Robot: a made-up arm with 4 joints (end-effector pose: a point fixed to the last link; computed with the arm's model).
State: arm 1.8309 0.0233 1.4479 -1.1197
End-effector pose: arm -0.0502 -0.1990 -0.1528 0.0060 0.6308 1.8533
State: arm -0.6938 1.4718 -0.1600 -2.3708
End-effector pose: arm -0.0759 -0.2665 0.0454 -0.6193 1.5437 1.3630
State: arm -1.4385 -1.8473 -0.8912 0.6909
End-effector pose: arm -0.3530 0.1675 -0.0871 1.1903 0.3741 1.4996
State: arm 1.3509 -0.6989 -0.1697 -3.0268
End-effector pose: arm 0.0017 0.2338 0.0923 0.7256 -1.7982 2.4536
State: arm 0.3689 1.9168 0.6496 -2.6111
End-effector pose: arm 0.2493 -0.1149 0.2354 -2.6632 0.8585 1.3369
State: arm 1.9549 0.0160 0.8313 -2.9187
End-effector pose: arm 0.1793 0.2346 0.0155 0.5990 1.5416 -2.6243
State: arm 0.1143 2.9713 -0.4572 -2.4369
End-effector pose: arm 0.1545 -0.1579 0.3082 1.1937 -2.5216 -0.6442
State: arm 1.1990 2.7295 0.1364 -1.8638
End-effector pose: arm 0.1223 -0.1018 0.3566 -3.0141 0.7634 0.1967
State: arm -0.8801 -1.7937 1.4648 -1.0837
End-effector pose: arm 0.0761 0.1988 0.3612 2.0718 -0.8811 -0.1693
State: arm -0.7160 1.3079 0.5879 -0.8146
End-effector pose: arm -0.3006 0.1496 -0.0358 -0.0580 1.2967 -0.5249
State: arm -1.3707 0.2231 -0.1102 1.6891
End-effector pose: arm 0.3080 -0.0039 0.3712 -2.3747 -0.6170 1.0759
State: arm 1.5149 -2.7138 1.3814 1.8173
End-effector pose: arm 0.3106 0.0866 -0.2257 0.2473 -0.5676 1.1593
